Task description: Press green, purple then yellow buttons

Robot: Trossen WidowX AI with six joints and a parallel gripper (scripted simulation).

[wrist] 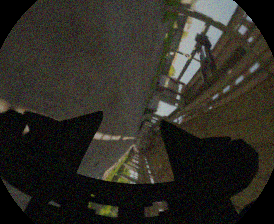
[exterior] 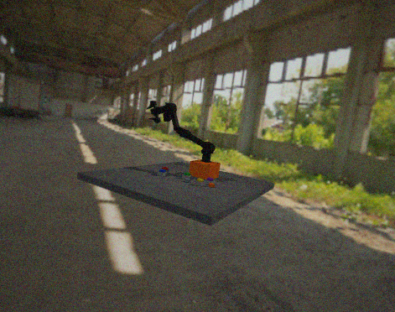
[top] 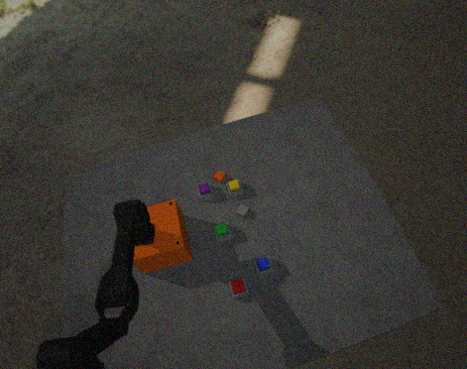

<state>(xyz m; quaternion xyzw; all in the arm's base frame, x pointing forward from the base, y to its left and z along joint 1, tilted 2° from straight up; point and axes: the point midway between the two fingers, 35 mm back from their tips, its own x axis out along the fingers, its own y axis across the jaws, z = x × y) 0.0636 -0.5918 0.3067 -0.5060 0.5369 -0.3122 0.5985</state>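
Right now the green button is 64 cm to the left of my gripper tip, 37 cm below it and 14 cm ahead of it. Round my gripper tip: red button 46 cm to the left, 37 cm below, 17 cm ahead; then grey block 71 cm to the left, 39 cm below, 21 cm ahead; then blue button 51 cm to the left, 37 cm below, 25 cm ahead.
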